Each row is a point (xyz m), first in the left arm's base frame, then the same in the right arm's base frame.
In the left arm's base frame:
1: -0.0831 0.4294 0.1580
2: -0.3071 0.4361 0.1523
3: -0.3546 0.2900 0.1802
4: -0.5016 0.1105 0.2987
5: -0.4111 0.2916 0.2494
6: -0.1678 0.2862 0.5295
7: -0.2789 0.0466 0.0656
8: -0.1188 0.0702 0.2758
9: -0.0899 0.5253 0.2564
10: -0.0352 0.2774 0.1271
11: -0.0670 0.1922 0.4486
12: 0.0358 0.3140 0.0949
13: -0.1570 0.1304 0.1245
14: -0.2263 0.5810 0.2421
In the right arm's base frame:
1: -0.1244 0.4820 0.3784
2: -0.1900 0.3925 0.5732
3: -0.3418 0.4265 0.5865
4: -0.5910 0.3686 0.6353
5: -0.3866 0.3503 0.5994
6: -0.4231 0.2383 0.2475
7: -0.4795 0.6682 0.5590
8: -0.4906 0.5610 0.3166
9: -0.0838 0.3556 0.3422
10: -0.2264 0.6022 0.3399
11: -0.4381 0.3884 0.1946
12: -0.1589 0.6367 0.2990
13: -0.3912 0.6299 0.4322
14: -0.0752 0.2830 0.4710

